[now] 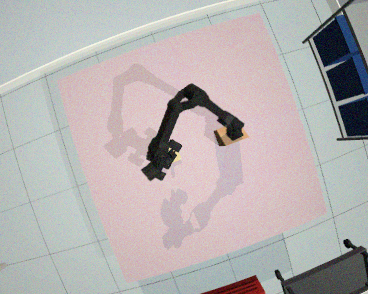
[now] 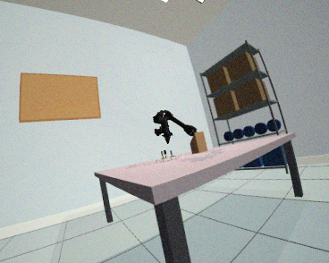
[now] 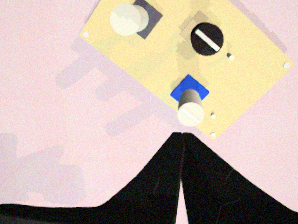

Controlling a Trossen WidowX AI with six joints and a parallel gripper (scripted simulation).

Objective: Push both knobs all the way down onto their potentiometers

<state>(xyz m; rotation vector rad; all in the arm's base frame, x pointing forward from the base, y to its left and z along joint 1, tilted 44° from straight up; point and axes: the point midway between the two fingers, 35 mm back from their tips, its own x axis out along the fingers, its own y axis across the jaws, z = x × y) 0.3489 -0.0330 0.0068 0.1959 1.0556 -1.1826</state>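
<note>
My gripper tip is 1 cm past the potentiometer knob, 1 cm to the right of it and 7 cm above it. Also, from my gripper tip: tan potentiometer 1 cm ahead, 4 cm to the right, 8 cm below.
</note>
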